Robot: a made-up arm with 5 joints.
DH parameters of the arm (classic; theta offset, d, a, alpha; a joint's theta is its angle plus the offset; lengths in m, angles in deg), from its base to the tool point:
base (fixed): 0 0 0.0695 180
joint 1: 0 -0.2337 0.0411 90
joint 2: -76.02 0 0.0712 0
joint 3: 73.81 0 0.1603 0
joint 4: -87.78 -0.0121 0 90
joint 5: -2.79 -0.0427 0 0
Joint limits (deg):
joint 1: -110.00..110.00
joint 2: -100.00..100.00
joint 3: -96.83..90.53
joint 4: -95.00..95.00
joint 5: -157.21..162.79
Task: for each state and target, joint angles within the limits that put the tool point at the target. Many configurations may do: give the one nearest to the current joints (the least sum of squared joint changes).
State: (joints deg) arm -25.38 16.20 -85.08 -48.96 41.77
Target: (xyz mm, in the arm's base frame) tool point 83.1 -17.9 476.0
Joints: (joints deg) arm 20.21 6.46 -96.83 -68.44 41.77
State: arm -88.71 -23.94 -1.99 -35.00 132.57
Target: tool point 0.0 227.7 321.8
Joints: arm -109.89 -14.40 18.22 -33.93 132.57
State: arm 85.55 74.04 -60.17 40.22 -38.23
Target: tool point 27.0 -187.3 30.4
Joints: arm 99.17 100.00 -42.35 39.63 -38.23
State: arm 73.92 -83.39 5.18 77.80 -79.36
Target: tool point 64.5 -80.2 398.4
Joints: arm 84.91 -79.71 14.81 81.56 -79.36
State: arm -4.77 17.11 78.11 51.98 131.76
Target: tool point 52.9 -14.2 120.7
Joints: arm -6.91 34.94 84.79 35.89 131.76
